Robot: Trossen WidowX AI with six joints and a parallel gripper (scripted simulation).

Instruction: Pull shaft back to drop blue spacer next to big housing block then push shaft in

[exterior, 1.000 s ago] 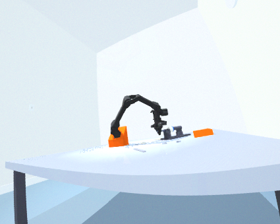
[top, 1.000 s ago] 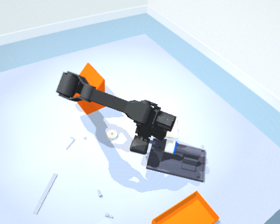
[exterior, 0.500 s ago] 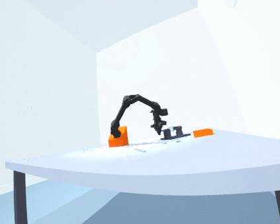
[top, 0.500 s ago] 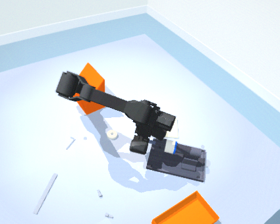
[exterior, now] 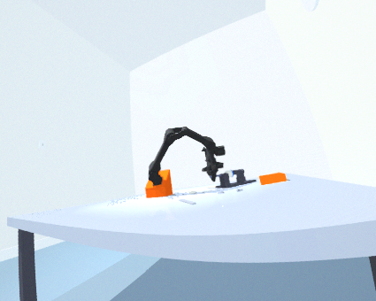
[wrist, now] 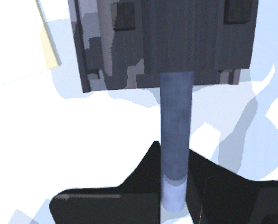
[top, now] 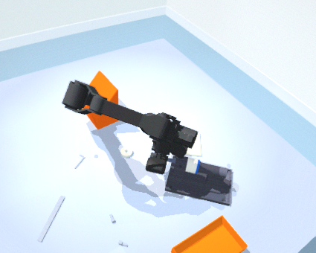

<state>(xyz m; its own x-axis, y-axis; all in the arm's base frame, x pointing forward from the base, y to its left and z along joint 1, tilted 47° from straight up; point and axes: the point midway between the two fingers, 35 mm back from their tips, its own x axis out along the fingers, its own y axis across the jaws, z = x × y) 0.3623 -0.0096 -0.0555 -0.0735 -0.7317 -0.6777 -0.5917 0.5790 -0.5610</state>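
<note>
Now: gripper tip 60 mm short of the grey-blue shaft, 50 mm to the right of it and 30 mm below it. Also, from my gripper tip: thin blue spacer (110 mm ahead, 80 mm to the left, 30 mm above); cream sheet (20 mm behind, 190 mm to the left, 40 mm below); orange tray (320 mm ahead, 70 mm to the right, 40 mm below).
</note>
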